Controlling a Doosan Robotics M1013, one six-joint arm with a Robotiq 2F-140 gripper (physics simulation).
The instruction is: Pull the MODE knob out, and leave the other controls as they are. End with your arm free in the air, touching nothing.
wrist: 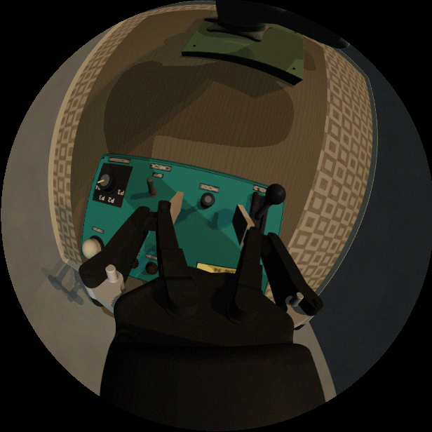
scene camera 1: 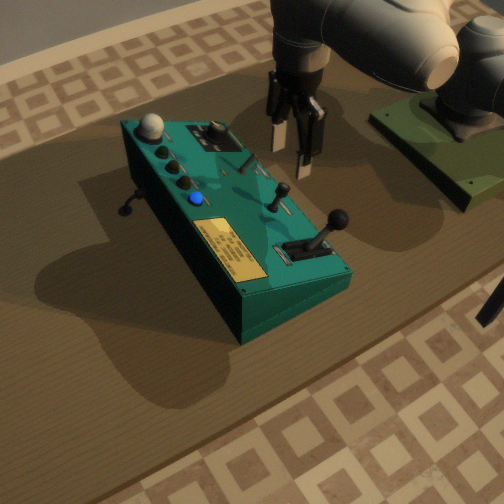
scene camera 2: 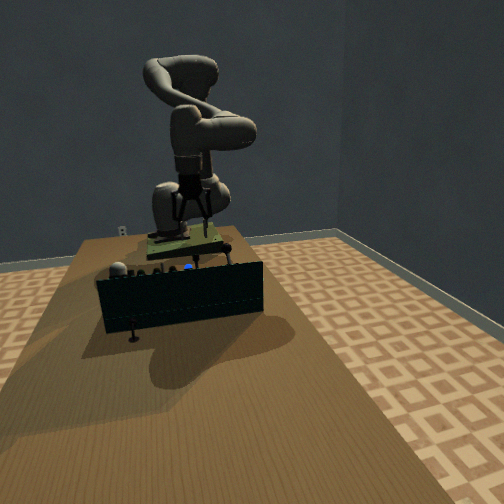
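Observation:
The black MODE knob (scene camera 1: 282, 189) (scene camera 2: 196, 258) (wrist: 207, 200) stands out from the sloping teal panel (scene camera 1: 245, 200) (wrist: 200, 240) on a dark stem. My gripper (scene camera 1: 291, 152) (scene camera 2: 193, 227) (wrist: 208, 206) is open, with its pale fingertips wide apart and nothing between them. It hangs above the panel, clear of the knob; in the wrist view the knob shows between the spread fingertips. The lever with the black ball (scene camera 1: 338, 219) (scene camera 2: 226, 248) (wrist: 275, 194) stands beside the knob, near one fingertip in the wrist view.
On the panel are a toggle switch (scene camera 1: 247, 164) (wrist: 151, 187), a rotary selector (scene camera 1: 217, 131) (wrist: 105, 180), a white dome (scene camera 1: 151, 126) (scene camera 2: 118, 269) (wrist: 91, 248), several dark buttons or lamps and a lit blue lamp (scene camera 1: 196, 198). The green base plate (scene camera 1: 430, 150) (wrist: 240, 50) lies behind.

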